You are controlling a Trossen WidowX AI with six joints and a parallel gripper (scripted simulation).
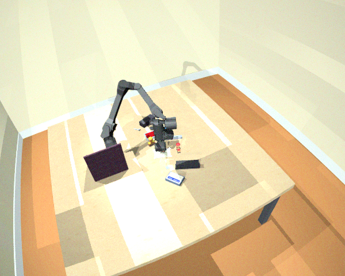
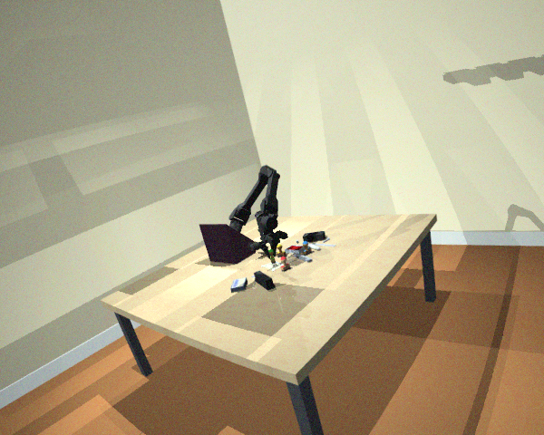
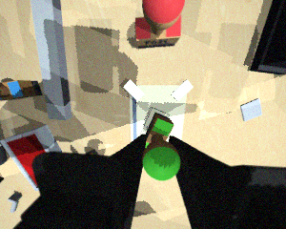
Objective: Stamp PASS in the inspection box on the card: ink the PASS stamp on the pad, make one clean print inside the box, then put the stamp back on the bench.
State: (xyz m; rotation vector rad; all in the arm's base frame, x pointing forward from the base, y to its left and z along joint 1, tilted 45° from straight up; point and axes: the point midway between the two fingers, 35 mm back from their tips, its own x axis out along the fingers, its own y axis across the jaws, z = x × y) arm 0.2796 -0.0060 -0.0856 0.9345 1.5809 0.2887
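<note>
Now: gripper tip 4 cm above the white inspection card. Round my gripper tip: red-knobbed stamp (9 cm ahead, 4 cm to the right, 2 cm below); then green-knobbed stamp (right at my gripper tip); then yellow-knobbed stamp (3 cm behind, 10 cm to the left, 2 cm below).
</note>
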